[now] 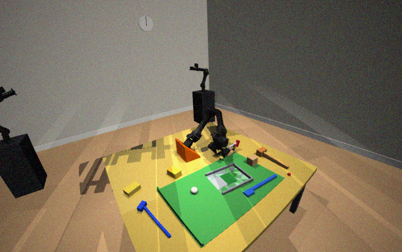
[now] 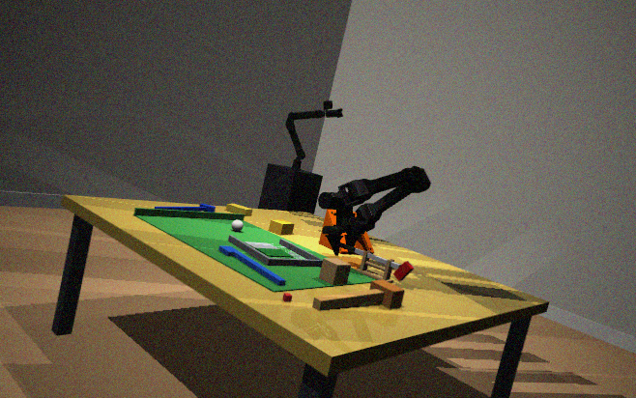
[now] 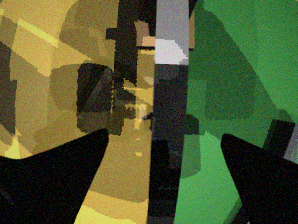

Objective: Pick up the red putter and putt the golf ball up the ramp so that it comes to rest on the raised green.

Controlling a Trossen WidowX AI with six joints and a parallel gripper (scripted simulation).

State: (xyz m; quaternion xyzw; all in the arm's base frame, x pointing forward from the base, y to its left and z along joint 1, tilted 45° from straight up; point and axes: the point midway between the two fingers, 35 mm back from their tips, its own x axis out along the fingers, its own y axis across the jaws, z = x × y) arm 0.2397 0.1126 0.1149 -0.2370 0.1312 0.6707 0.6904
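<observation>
The red putter lies 110 mm to the left of my gripper tip, 30 mm above it and 20 mm behind it. The rest, counted from my gripper tip: green mat 240 mm ahead, 190 mm to the right, 30 mm below; white golf ball 380 mm to the right, 180 mm ahead, 10 mm below; wooden cube 210 mm ahead, 140 mm to the left.
</observation>
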